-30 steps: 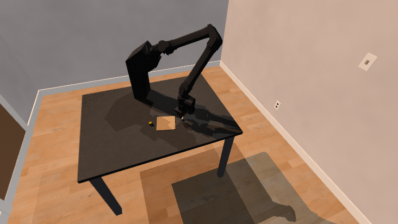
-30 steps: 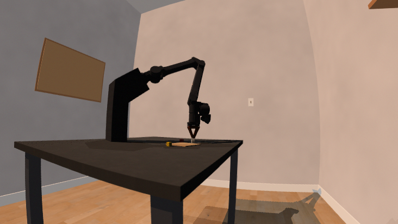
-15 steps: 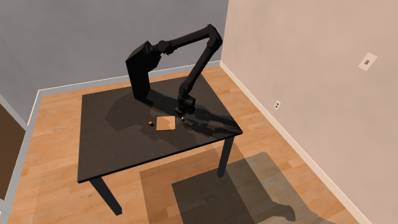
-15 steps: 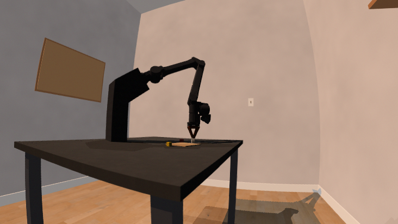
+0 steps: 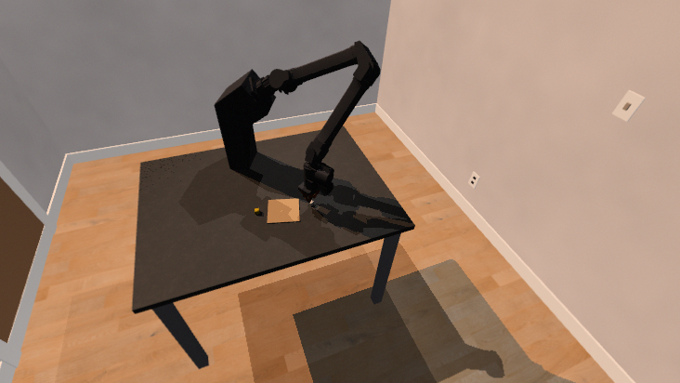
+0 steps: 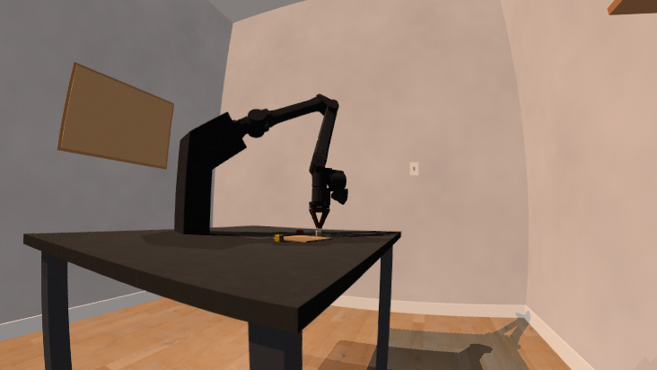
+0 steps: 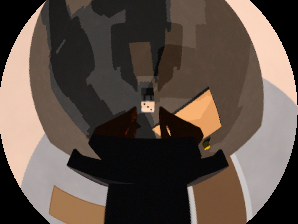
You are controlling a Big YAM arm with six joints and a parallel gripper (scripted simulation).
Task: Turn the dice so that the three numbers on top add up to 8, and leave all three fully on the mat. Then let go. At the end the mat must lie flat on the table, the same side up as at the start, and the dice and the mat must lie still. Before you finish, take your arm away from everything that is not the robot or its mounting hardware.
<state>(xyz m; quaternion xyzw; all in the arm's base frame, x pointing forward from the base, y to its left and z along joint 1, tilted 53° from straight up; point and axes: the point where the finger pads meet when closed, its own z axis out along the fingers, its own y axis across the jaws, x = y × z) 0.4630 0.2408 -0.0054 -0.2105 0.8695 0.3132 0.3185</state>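
The white die is 30 mm below my hand. Also, from my hand: yellow die (240 mm to the right, 30 mm below); then tan mat (130 mm to the right, 40 mm below, 10 mm ahead); then red die (80 mm behind, 30 mm below, 10 mm to the right).
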